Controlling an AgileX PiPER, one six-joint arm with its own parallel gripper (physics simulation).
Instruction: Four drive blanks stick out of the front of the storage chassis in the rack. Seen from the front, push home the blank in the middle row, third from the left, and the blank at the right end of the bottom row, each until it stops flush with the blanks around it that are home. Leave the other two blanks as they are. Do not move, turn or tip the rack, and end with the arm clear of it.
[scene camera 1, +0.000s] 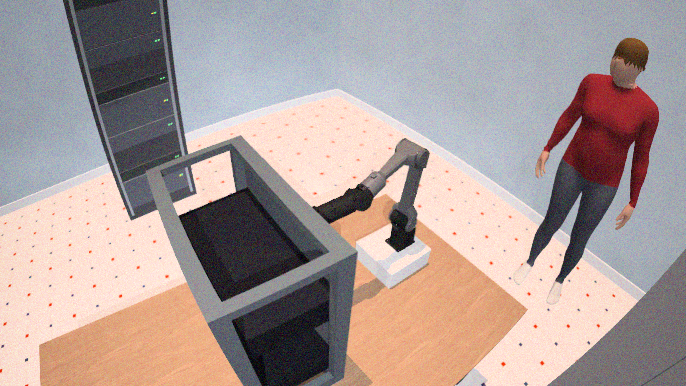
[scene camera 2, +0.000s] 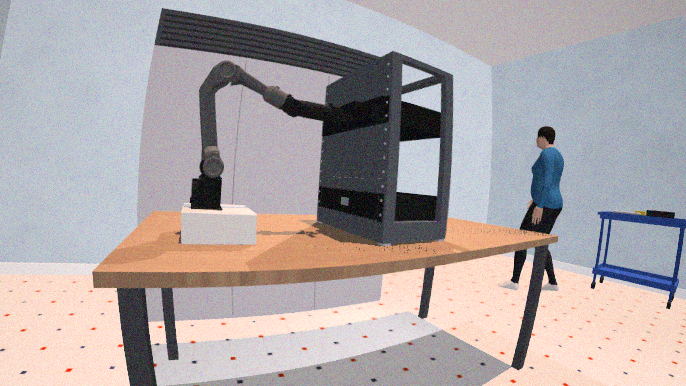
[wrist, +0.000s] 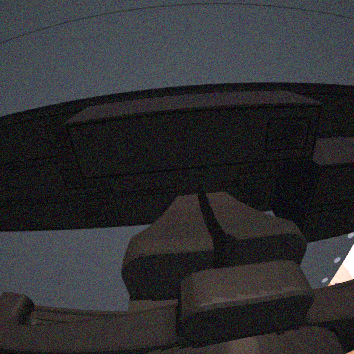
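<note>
The rack (scene camera 1: 341, 300) (scene camera 2: 393, 150) stands upright on the table, with the dark storage chassis (scene camera 1: 250, 240) (scene camera 2: 420, 122) (wrist: 30, 145) in its upper part. In the wrist view, one wide blank (wrist: 185, 142) sticks far out of the upper part of the chassis front. Another blank (wrist: 336, 150) sticks out lower down at the right edge. My gripper (wrist: 195, 189) is shut and empty, its tips in front of the faces below the wide blank. Contact cannot be told. The tips hide part of the lower rows. Dim light blurs which other blanks stand out.
Below the chassis is a grey rack panel (scene camera 2: 352, 157), then a black unit (scene camera 2: 362, 202) with a small light label. The arm's white base block (scene camera 1: 392, 262) (scene camera 2: 218, 227) stands on the wooden table (scene camera 1: 450, 295) (scene camera 2: 280, 250). Two people and a blue cart (scene camera 2: 637, 272) are farther off.
</note>
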